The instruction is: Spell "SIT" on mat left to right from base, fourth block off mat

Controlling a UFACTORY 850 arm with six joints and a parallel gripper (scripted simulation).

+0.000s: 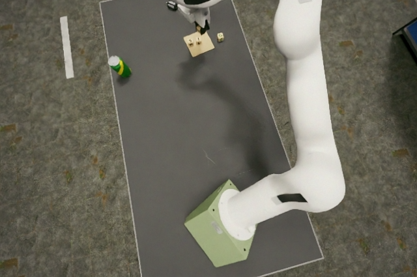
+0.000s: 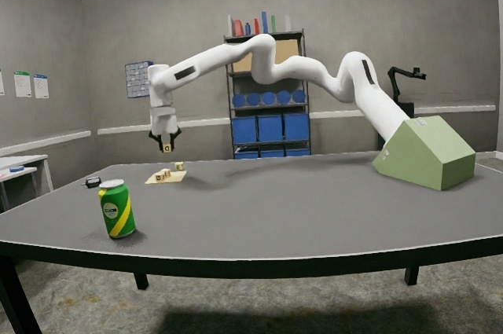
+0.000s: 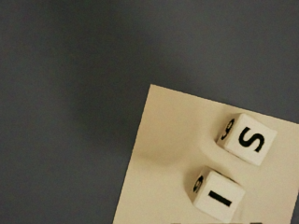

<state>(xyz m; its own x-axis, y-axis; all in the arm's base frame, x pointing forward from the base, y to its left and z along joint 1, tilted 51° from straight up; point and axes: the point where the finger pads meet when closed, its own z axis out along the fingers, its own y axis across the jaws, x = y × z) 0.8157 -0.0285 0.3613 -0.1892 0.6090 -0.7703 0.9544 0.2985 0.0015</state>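
My hand is 120 mm above the tan mat, 20 mm short of it and 10 mm to the right of it. Round my hand: small black object 320 mm ahead, 110 mm below, 40 mm to the left; yellow can 470 mm to the left, 60 mm below, 50 mm ahead.
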